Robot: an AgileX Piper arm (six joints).
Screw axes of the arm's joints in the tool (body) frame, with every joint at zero. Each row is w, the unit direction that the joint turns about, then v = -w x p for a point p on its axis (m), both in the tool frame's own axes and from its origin. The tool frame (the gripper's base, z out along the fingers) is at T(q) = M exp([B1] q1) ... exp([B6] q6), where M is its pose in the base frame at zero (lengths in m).
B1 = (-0.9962, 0, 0.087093, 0, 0.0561, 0)
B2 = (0, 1, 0, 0.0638, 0, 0.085)
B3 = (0, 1, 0, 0.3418, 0, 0.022)
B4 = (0, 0, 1, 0, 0, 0)
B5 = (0, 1, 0, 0.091, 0, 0)
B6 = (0, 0, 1, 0, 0, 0)
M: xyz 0.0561 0 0.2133 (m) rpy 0 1.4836 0 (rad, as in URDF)
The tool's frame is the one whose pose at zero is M.
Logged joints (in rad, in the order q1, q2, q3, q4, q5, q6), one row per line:
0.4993, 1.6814, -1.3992, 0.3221, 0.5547, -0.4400
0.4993, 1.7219, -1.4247, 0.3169, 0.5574, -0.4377
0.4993, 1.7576, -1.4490, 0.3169, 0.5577, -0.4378
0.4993, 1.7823, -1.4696, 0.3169, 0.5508, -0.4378
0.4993, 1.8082, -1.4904, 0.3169, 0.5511, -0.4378
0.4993, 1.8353, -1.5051, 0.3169, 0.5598, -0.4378
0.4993, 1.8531, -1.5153, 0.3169, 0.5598, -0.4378
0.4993, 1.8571, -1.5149, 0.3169, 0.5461, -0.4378
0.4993, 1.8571, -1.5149, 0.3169, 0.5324, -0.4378
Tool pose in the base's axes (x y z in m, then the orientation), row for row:
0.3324, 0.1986, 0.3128, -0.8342, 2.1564, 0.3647
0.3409, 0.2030, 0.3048, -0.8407, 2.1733, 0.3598
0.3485, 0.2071, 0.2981, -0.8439, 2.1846, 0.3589
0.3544, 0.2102, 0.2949, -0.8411, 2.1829, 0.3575
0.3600, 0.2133, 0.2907, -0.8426, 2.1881, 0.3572
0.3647, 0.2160, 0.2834, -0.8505, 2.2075, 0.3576
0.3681, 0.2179, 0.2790, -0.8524, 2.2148, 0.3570
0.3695, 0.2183, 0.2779, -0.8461, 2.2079, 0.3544
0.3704, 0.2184, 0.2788, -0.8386, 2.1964, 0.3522
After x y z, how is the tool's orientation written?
As a rotation vector, in radians.
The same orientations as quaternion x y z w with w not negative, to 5 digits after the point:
-0.32819, 0.84838, 0.14348, 0.38982
-0.32953, 0.85186, 0.14103, 0.38192
-0.32996, 0.85416, 0.14033, 0.37663
-0.32906, 0.85401, 0.13986, 0.37792
-0.32927, 0.85506, 0.13958, 0.37547
-0.33084, 0.85870, 0.13910, 0.36583
-0.33104, 0.86014, 0.13864, 0.36242
-0.32925, 0.85917, 0.13791, 0.36660
-0.32731, 0.85726, 0.13747, 0.37292

